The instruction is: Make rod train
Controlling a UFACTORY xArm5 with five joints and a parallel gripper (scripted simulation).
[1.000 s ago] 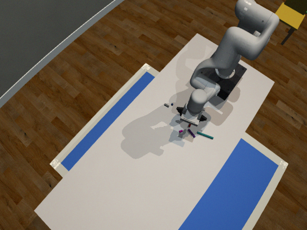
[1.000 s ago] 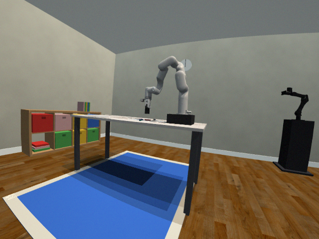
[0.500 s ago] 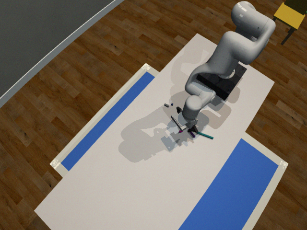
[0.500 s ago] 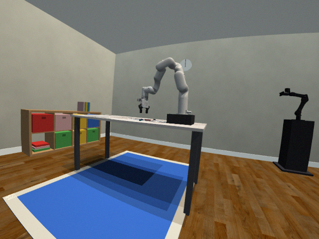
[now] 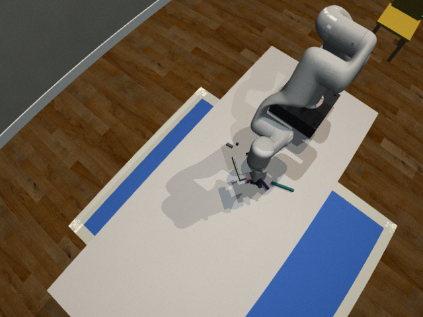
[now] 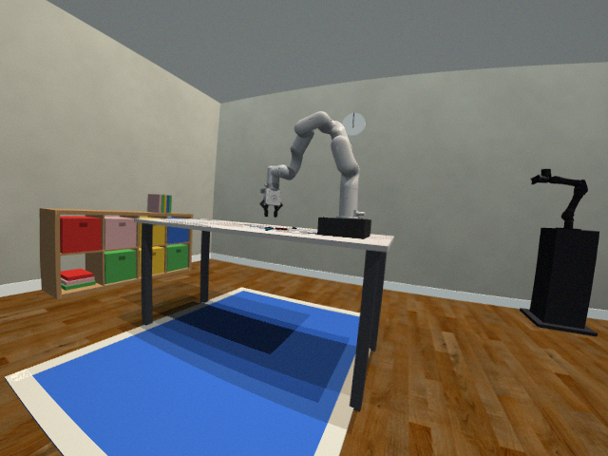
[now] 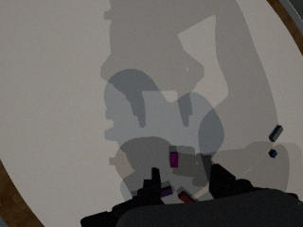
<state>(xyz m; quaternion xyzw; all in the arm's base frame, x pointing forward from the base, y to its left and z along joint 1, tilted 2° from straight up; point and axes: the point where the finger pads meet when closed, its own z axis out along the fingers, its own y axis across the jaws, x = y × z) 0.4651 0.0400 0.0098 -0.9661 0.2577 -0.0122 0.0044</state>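
Right now my hand is 80 mm above the magenta rod. Also, from my hand: turquoise rod (80 mm behind, 120 mm to the left, 80 mm below); red rod (90 mm behind, 10 mm to the left, 80 mm below); purple rod (30 mm behind, 60 mm to the left, 80 mm below).
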